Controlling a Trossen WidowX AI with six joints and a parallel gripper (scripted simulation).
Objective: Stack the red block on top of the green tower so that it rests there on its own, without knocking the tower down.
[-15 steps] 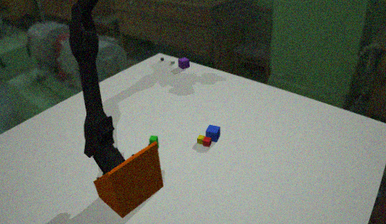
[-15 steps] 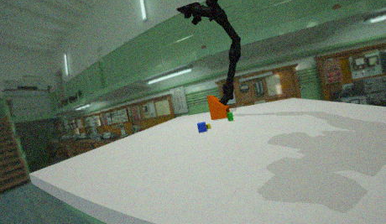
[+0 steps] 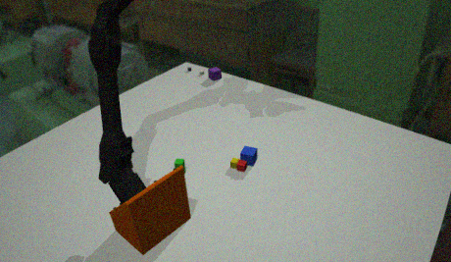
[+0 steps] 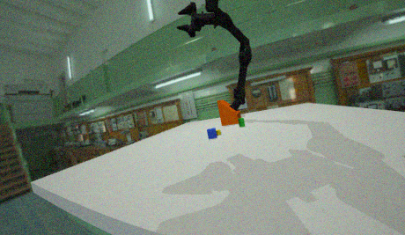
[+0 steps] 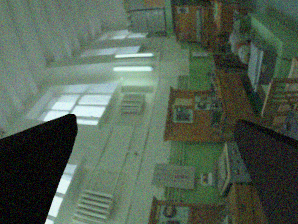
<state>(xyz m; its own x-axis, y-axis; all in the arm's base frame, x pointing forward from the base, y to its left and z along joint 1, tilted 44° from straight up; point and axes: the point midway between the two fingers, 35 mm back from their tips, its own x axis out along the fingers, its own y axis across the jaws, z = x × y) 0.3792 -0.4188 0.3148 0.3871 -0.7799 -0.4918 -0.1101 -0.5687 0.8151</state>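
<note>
Right now my gripper tip is 640 mm above the red block, 80 mm to the right of it and 10 mm past it. The rest, counted from my gripper tip: green block 610 mm below, 190 mm to the left, 150 mm behind; blue block 630 mm below, 90 mm to the left, 30 mm ahead; small yellow block 640 mm below, 100 mm to the left, 20 mm behind.
</note>
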